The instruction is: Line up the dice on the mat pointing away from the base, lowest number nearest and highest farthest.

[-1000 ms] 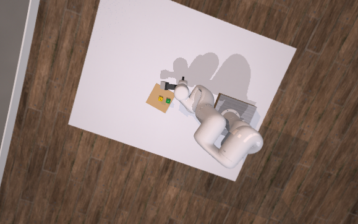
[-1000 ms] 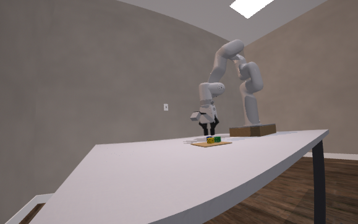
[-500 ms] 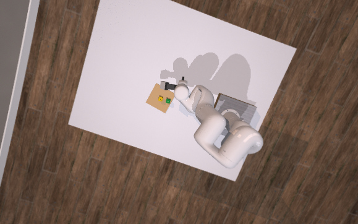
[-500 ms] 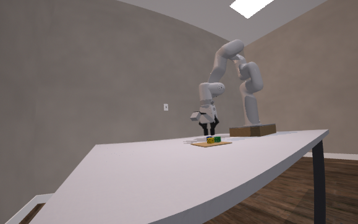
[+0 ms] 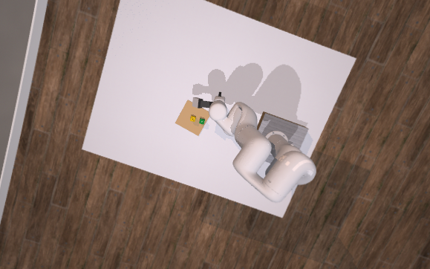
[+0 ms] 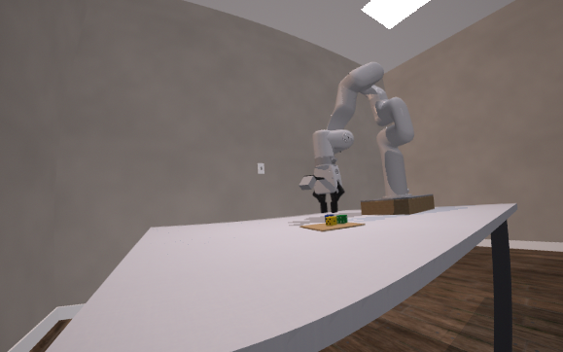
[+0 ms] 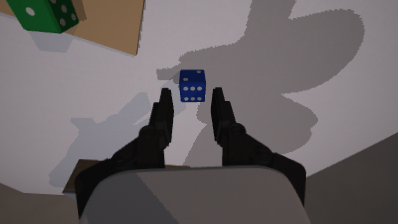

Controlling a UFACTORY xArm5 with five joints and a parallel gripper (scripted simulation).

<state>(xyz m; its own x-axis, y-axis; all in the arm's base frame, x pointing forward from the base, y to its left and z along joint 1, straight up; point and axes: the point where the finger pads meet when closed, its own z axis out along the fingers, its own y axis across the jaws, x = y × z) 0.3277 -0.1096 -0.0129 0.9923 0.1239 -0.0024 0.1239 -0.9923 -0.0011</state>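
Right now my hand is 4 cm above the blue die. Round my hand: tan mat (11 cm ahead, 10 cm to the left, 5 cm below); yellow die (11 cm ahead, 10 cm to the left, 3 cm below); green die (11 cm to the left, 6 cm ahead, 3 cm below).
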